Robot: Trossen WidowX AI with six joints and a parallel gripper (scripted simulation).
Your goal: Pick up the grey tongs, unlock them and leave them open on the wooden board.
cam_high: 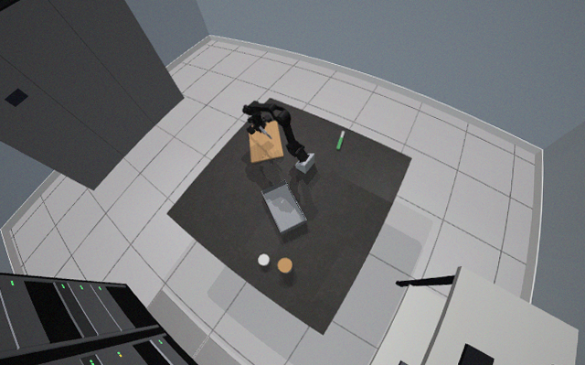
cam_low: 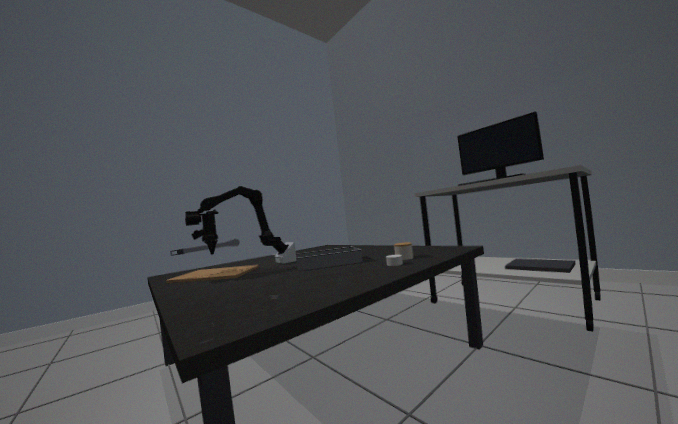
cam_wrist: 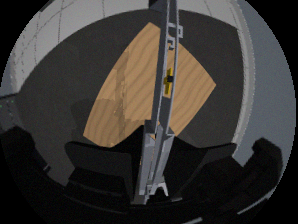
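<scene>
The wooden board is 10 cm below my gripper tip. From my gripper tip the other things lie so: yellow slider: 5 cm to the right, 4 cm above, 2 cm behind; then white puck: 75 cm ahead, 47 cm to the left, 9 cm below; then roasting tin: 41 cm to the left, 41 cm ahead, 8 cm below.
</scene>
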